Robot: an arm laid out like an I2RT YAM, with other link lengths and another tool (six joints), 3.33 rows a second.
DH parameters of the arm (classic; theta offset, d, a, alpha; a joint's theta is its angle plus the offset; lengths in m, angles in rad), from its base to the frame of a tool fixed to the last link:
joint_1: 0 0.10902 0.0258 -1.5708
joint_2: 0 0 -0.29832 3.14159
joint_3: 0.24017 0 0.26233 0
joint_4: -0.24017 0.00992 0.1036 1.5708
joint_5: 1.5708 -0.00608 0 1.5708
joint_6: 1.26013 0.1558 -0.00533 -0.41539
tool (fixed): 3.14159 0.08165 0 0
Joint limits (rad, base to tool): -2.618..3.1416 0..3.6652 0..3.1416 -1.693..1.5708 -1.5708..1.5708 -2.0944..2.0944
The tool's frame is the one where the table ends.
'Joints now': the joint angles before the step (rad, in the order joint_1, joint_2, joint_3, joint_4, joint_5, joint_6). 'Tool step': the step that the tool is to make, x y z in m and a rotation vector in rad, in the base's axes. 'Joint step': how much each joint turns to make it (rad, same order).
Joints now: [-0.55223 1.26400 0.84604 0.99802 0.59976 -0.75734]
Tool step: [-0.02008 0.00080 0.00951 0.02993 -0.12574 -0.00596]
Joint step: [-0.00154 -0.02299 -0.01157 0.02690 0.05529 0.09023]
